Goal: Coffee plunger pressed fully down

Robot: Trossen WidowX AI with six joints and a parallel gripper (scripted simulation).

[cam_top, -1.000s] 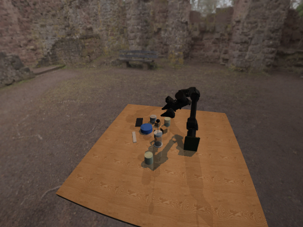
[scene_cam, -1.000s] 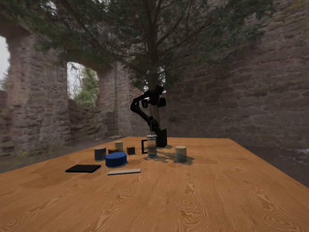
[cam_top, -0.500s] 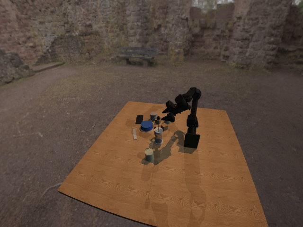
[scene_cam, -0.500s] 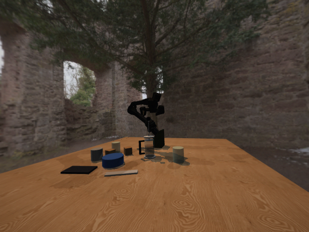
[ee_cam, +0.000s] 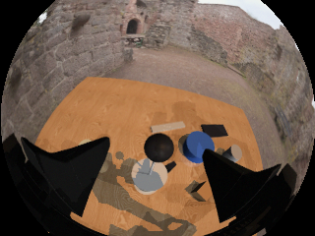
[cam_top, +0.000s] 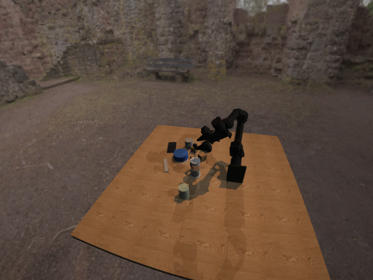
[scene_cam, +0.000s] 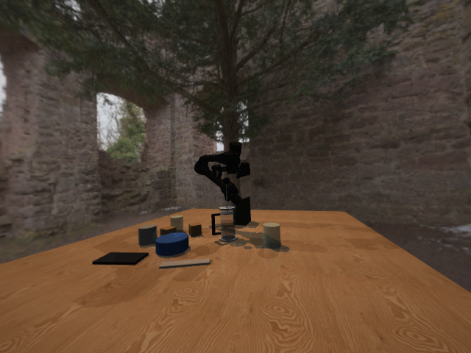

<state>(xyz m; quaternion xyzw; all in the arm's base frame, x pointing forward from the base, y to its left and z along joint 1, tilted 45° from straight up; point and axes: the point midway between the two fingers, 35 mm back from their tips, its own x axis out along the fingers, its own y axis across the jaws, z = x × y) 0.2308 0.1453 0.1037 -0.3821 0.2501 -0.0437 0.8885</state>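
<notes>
The glass coffee press is 2 cm ahead of my gripper tip, 1 cm to the right of it and 14 cm below it. The rest, counted from my gripper tip: blue disc 17 cm ahead, 17 cm to the right, 24 cm below; then pale bar 25 cm ahead, 4 cm to the right, 26 cm below; then black flat plate 29 cm ahead, 28 cm to the right, 26 cm below.
</notes>
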